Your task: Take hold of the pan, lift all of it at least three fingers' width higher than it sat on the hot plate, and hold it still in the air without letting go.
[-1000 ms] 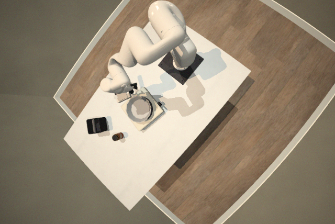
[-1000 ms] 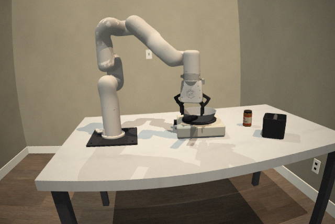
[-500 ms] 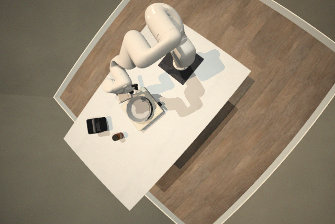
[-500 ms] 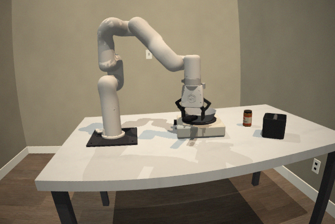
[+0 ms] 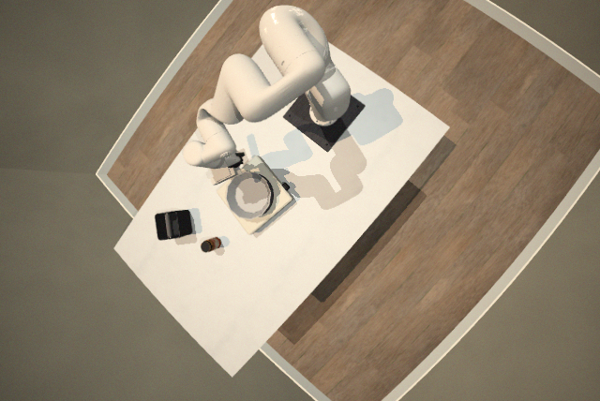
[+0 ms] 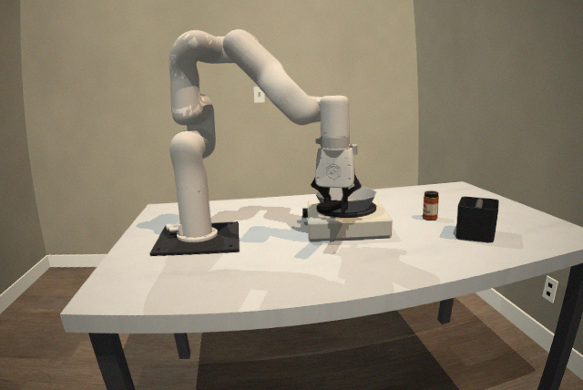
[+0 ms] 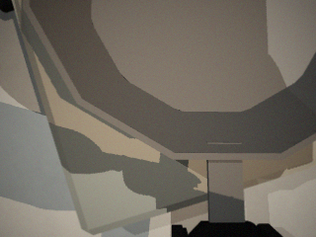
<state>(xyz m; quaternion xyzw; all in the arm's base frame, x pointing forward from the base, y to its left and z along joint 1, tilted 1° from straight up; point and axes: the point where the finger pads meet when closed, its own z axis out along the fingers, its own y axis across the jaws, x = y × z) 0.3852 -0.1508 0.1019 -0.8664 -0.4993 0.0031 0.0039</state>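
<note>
Right now the grey pan is 4 cm ahead of my hand, 7 cm to the left of it and 2 cm below it. Round my hand: black box (41 cm ahead, 10 cm to the right, 7 cm below); then hot plate (5 cm ahead, 13 cm to the left, 8 cm below); then brown jar (37 cm ahead, 9 cm to the left, 7 cm below).
</note>
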